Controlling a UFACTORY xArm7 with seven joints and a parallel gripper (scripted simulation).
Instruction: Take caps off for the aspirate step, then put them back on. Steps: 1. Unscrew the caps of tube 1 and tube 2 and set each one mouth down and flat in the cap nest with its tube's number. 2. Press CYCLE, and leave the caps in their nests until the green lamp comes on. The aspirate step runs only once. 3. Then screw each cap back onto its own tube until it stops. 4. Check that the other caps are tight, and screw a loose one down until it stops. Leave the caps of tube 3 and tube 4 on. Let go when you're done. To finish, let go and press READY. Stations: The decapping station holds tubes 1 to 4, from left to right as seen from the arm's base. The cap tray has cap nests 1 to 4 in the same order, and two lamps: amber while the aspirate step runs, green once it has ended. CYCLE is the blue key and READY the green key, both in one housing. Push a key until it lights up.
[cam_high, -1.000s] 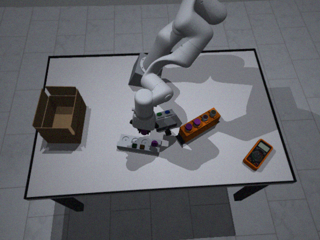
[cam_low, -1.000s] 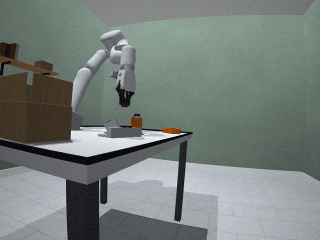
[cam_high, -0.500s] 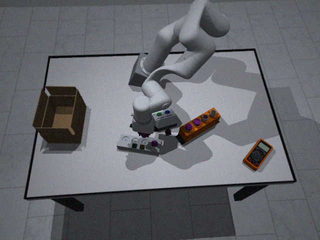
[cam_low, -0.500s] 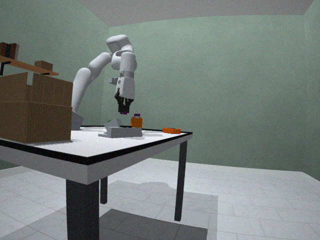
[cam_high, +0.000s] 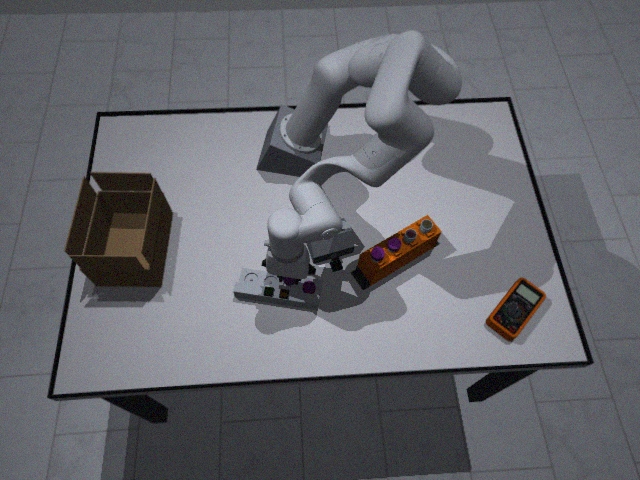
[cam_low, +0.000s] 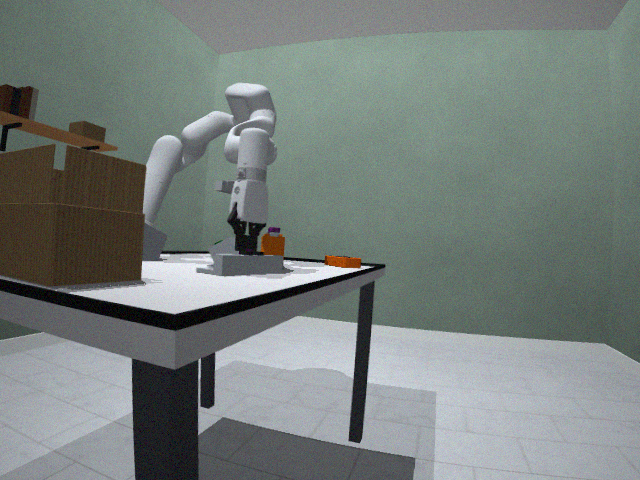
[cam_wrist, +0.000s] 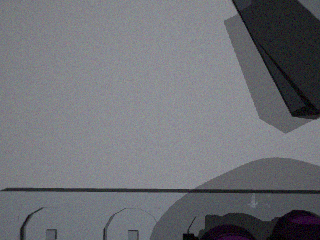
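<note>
Right now the blue key is 160 mm behind my hand, 110 mm to the left of it and 10 mm below it. Round my hand: green key 140 mm behind, 70 mm to the left, 10 mm below; then purple cap 20 mm below; then grey key housing 130 mm behind, 90 mm to the left, 20 mm below.
</note>
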